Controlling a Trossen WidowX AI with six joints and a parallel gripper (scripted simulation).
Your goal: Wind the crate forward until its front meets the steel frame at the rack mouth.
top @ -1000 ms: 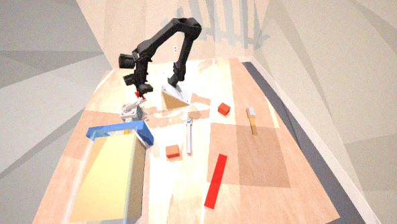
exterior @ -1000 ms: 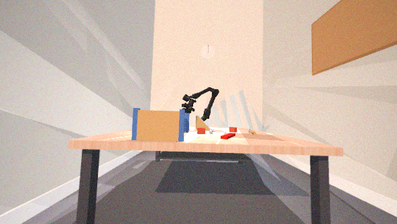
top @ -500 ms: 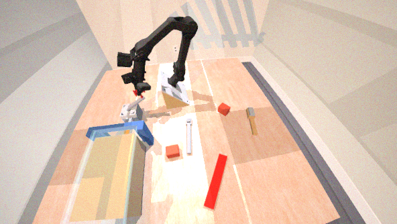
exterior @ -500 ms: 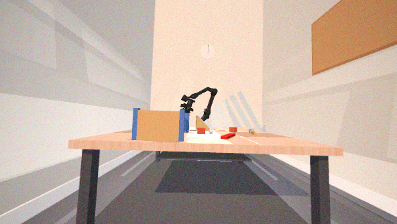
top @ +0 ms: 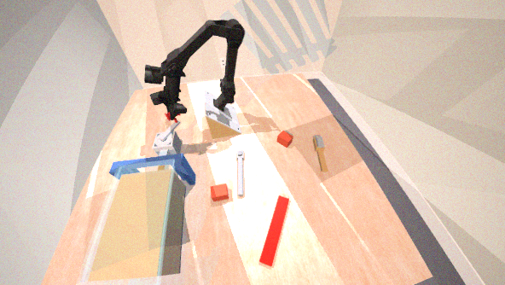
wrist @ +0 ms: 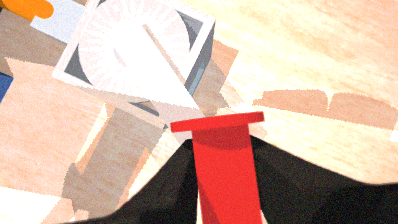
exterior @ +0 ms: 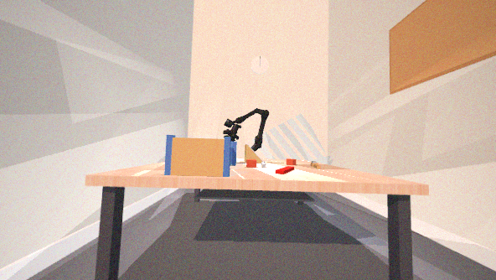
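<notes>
Right now the grey crank arm is 30 mm below my gripper tip, 20 mm ahead of it and 10 mm to the right of it. The rest, counted from my gripper tip: blue steel frame: 240 mm ahead, 50 mm to the right, 30 mm below; grey winch: 100 mm below, 60 mm ahead, 50 mm to the right; red grip: 10 mm to the left, 10 mm behind.
</notes>
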